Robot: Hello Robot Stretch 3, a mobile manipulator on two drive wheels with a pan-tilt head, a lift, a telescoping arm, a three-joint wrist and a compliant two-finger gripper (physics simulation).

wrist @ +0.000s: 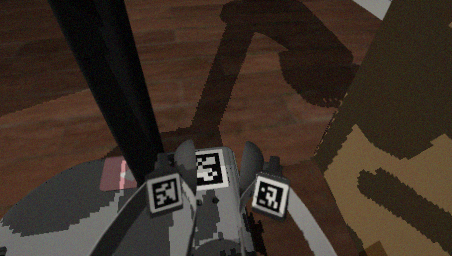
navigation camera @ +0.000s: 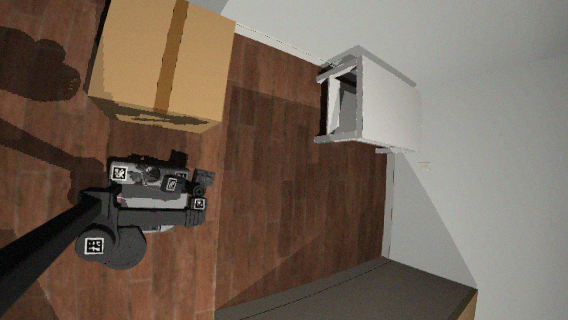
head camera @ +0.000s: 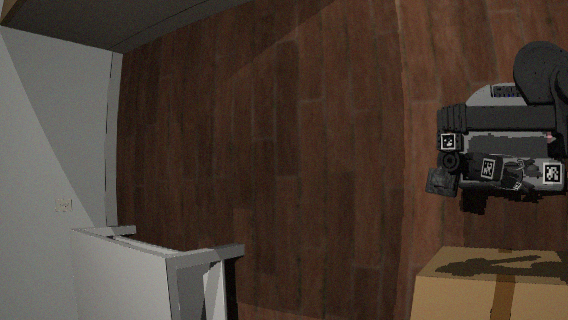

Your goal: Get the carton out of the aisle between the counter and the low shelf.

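Pixels of known places: gripper, fingertip midpoint: (wrist: 218, 159) (navigation camera: 134, 173) (head camera: 534, 177); robot's base at its link origin: (navigation camera: 151, 173) (head camera: 509, 173).
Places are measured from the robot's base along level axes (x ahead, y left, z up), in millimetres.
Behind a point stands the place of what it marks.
The tan carton (head camera: 460, 302) @(x 308, y -104, z 406 mm) (navigation camera: 135, 55) @(x 423, y 115, z 406 mm) (wrist: 345, 185) @(x 249, y 125, z 57 mm) has a brown tape strip and stands upright on the floor. It is at the bottom right of the head view, the upper left of the navigation view and the right of the wrist view. A strip of floor lies between it and the robot's base. My gripper (head camera: 518, 175) (navigation camera: 145, 174) @(x 10, y 63, z 279 mm) (wrist: 218, 159) @(x 10, y 63, z 279 mm) is open and empty, folded in above the base, apart from the carton. A dark grey cabinet (head camera: 125, 25) @(x -758, y -1770, z 272 mm) (navigation camera: 350, 290) @(x -778, y -1350, z 263 mm), seemingly the counter, stands across the floor from the carton. I cannot make out the low shelf.
A white piece of furniture with an open, framed side (head camera: 120, 272) @(x 466, y -1408, z 451 mm) (navigation camera: 390, 102) @(x 652, y -1403, z 451 mm) stands by the light wall (head camera: 30, 125) @(x -198, y -2195, z 632 mm) (navigation camera: 500, 125) @(x 582, y -2159, z 1006 mm). The wall runs behind it to the grey cabinet, with a baseboard along the floor. The robot's black mast (navigation camera: 45, 245) @(x -53, y 117, z 918 mm) (wrist: 107, 75) @(x -67, y 116, z 326 mm) rises beside the arm.
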